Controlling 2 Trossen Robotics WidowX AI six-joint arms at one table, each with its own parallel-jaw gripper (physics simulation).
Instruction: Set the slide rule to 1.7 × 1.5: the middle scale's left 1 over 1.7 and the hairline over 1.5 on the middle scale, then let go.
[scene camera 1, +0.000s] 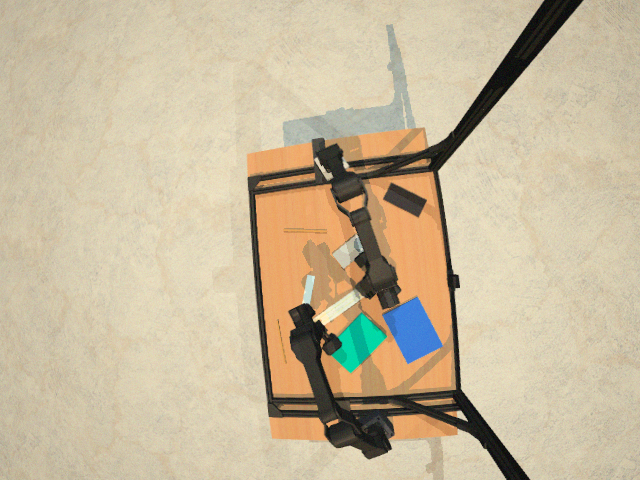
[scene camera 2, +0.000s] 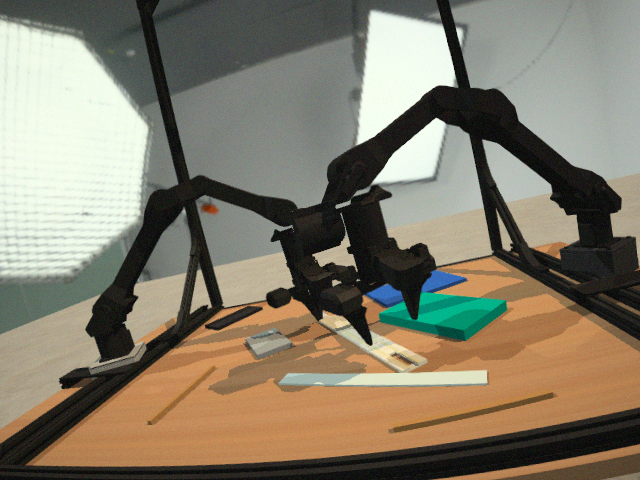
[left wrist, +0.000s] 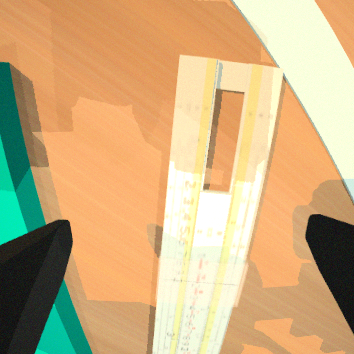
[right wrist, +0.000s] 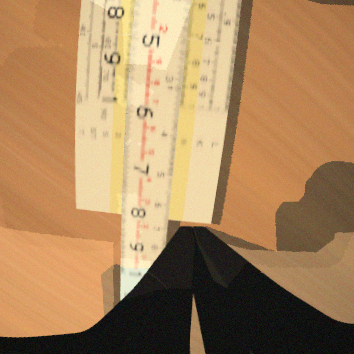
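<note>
The cream slide rule lies flat on the table. Its middle scale sticks out past the body in the right wrist view and leaves an open slot at the other end in the left wrist view. The clear cursor sits across the rule, its hairline faint; the exact readings cannot be made out. My left gripper is open and empty, fingers apart on both sides above the rule. My right gripper is shut and empty, tips beside the protruding middle scale.
A green block lies beside the rule, with a blue slab beyond. A grey block, a dark block, a pale strip and thin sticks also lie on the table.
</note>
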